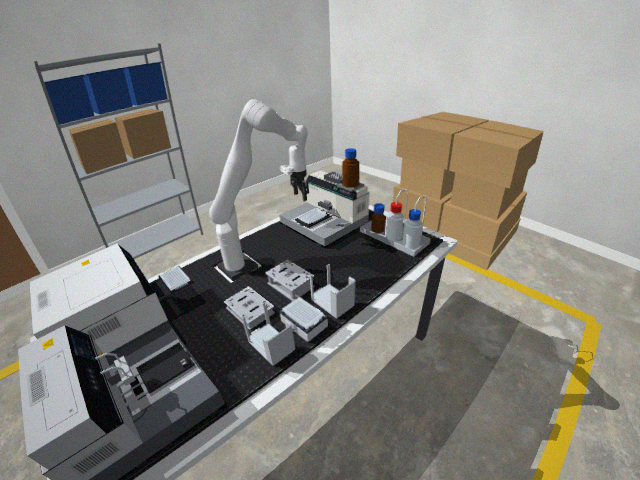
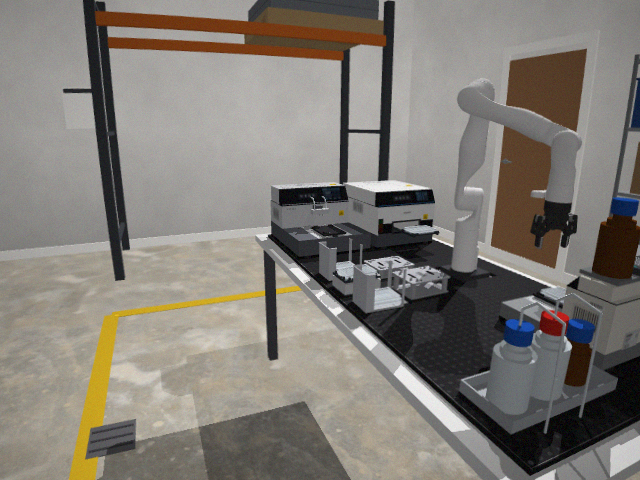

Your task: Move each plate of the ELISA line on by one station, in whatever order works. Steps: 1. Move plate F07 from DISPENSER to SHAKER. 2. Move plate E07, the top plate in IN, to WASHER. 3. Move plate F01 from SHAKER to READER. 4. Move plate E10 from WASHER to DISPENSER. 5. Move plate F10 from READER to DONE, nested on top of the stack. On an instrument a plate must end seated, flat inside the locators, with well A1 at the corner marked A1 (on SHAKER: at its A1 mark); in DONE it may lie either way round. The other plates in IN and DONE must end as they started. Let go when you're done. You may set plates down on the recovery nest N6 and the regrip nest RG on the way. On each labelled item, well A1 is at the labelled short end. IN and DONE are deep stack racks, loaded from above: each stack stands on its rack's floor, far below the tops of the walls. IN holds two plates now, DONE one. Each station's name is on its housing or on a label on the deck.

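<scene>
Gripper [image 2: 551, 247], visible. Washer stage [image 1: 164, 367], visible too.
</scene>
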